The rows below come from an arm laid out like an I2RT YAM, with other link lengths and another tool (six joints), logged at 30 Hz.
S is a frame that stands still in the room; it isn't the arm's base.
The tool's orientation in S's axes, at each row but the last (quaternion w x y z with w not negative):
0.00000, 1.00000, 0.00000, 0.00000
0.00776, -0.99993, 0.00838, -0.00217
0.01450, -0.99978, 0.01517, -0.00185
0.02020, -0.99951, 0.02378, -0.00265
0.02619, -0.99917, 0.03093, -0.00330
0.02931, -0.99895, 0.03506, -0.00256
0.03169, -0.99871, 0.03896, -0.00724
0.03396, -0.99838, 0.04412, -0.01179
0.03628, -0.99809, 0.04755, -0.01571
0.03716, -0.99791, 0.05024, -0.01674
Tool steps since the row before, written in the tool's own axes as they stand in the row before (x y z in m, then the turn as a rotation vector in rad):
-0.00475, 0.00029, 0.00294, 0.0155, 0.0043, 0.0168
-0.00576, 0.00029, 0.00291, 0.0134, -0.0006, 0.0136
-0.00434, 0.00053, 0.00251, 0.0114, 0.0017, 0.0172
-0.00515, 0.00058, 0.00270, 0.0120, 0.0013, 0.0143
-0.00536, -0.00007, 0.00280, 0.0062, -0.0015, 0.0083
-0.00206, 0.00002, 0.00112, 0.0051, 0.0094, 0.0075
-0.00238, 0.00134, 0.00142, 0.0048, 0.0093, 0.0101
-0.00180, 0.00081, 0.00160, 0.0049, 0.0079, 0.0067
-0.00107, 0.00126, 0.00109, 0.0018, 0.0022, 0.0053
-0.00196, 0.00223, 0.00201, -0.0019, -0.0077, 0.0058
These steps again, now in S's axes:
-0.00475, -0.00029, -0.00294, 0.0155, -0.0043, -0.0168
-0.00575, -0.00015, -0.00294, 0.0135, 0.0006, -0.0135
-0.00434, -0.00033, -0.00254, 0.0114, -0.0015, -0.0172
-0.00515, -0.00022, -0.00274, 0.0120, -0.0013, -0.0143
-0.00532, 0.00055, -0.00282, 0.0063, 0.0015, -0.0082
-0.00205, 0.00019, -0.00113, 0.0045, -0.0093, -0.0080
-0.00245, -0.00106, -0.00153, 0.0042, -0.0090, -0.0106
-0.00182, -0.00054, -0.00169, 0.0044, -0.0078, -0.0071
-0.00114, -0.00107, -0.00121, 0.0018, -0.0020, -0.0054
-0.00210, -0.00187, -0.00223, -0.0009, 0.0083, -0.0053

